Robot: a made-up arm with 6 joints.
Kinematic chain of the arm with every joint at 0, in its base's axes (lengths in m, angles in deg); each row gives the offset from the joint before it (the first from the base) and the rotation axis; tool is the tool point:
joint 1: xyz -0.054 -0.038 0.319 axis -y
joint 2: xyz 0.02 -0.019 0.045 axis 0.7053 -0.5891 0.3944
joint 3: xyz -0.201 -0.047 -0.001 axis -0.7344 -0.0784 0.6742
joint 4: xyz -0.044 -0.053 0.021 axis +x
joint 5: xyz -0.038 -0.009 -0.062 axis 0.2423 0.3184 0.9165
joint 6: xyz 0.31 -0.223 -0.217 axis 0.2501 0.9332 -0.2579
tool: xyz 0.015 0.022 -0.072
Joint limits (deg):
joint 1: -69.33..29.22
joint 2: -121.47..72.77
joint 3: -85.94..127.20
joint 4: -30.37..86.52
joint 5: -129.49..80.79
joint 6: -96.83..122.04
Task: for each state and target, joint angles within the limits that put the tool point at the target. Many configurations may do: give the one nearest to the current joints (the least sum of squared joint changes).
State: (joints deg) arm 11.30 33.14 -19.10 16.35 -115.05 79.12
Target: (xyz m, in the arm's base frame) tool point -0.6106 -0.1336 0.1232
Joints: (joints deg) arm -18.77 14.91 -27.39 35.94 -104.72 90.59
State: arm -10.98 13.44 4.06 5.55 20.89 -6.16
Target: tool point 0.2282 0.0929 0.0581
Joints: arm 2.18 53.12 -8.21 -4.63 24.60 -9.40
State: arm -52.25 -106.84 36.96 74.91 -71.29 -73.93
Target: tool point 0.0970 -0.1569 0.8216
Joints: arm -54.85 -108.11 40.22 75.79 -59.03 -76.01
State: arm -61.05 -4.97 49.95 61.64 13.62 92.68
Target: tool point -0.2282 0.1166 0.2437
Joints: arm -51.23 6.41 27.79 70.33 18.13 99.10
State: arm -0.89 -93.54 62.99 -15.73 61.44 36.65
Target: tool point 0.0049 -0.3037 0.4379
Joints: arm 4.13 -98.90 93.80 -22.26 32.84 63.49
